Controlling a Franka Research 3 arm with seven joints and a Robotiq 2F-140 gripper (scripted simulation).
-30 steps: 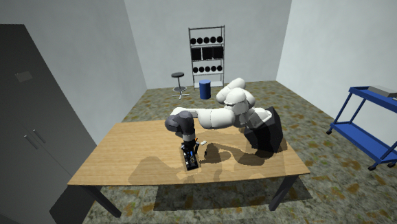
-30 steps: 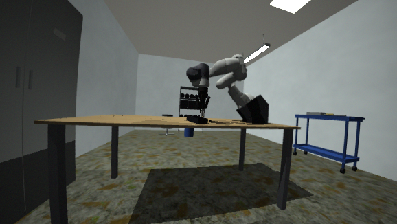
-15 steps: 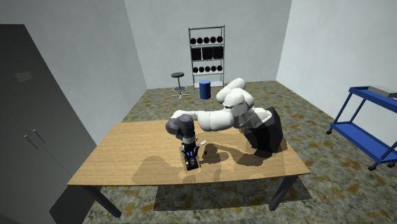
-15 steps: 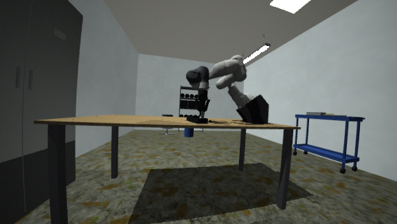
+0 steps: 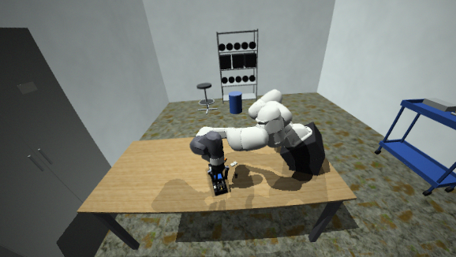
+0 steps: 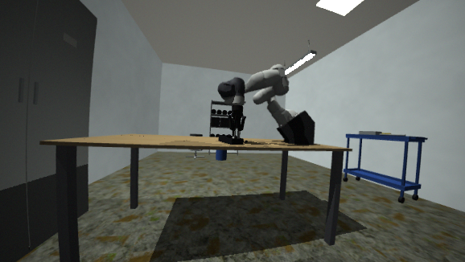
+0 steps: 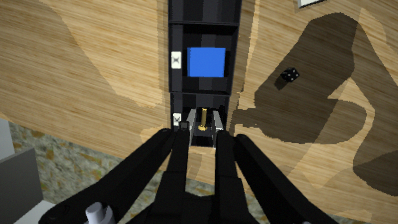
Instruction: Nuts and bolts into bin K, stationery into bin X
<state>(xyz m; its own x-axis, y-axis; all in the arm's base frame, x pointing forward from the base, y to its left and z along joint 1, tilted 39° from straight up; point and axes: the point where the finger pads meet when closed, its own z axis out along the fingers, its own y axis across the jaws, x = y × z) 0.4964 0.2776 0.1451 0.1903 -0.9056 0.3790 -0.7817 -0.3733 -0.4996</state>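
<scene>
My gripper is now 2 cm short of the flat blue block, 8 cm to the left of it and 3 cm above it. The rest, counted from my hand: brass bolt: 1 cm to the left, 4 cm below; grey piece: 2 cm ahead, 8 cm to the right, 4 cm below; black bin row: 3 cm ahead, 8 cm to the right, 3 cm below.
</scene>
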